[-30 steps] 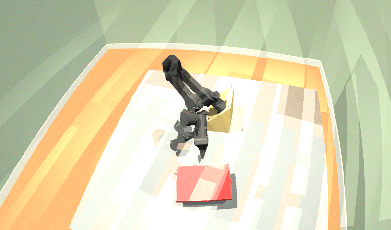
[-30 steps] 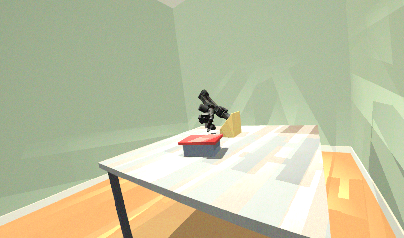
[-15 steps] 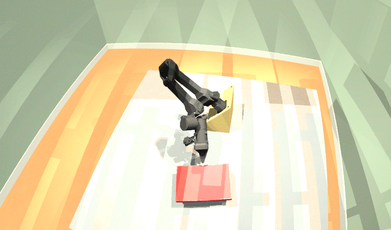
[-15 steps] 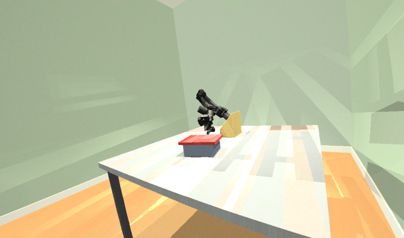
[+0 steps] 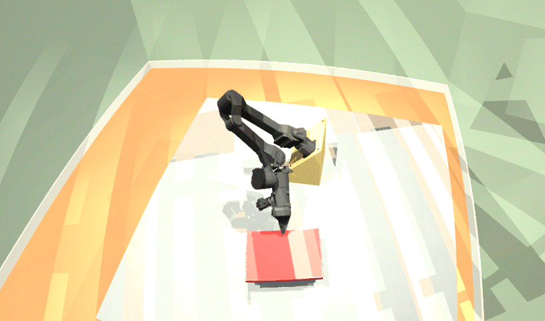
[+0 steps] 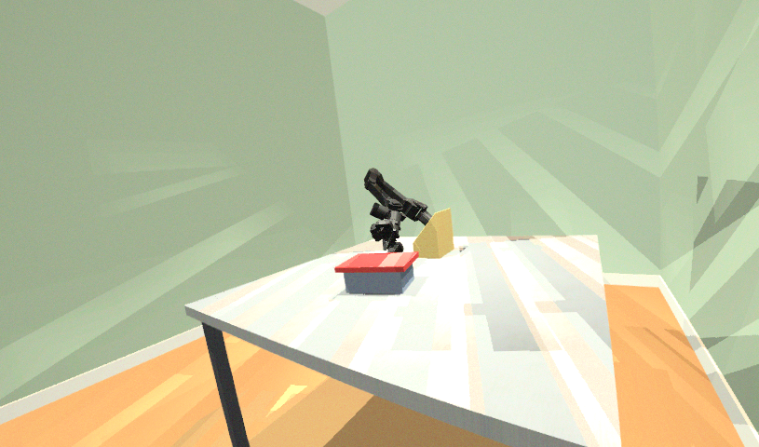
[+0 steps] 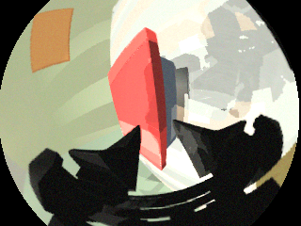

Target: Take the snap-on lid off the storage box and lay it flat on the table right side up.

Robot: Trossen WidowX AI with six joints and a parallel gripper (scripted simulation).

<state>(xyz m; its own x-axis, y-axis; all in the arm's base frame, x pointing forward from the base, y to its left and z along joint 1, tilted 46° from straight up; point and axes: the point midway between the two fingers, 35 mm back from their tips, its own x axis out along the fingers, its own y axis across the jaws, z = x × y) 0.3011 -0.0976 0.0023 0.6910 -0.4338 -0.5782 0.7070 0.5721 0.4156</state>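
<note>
Right now my gripper tip is 9 cm short of the red lid and 1 cm to the right of it. The rest, counted from my gripper tip: storage box (9 cm ahead, 5 cm below, 1 cm to the left).
</note>
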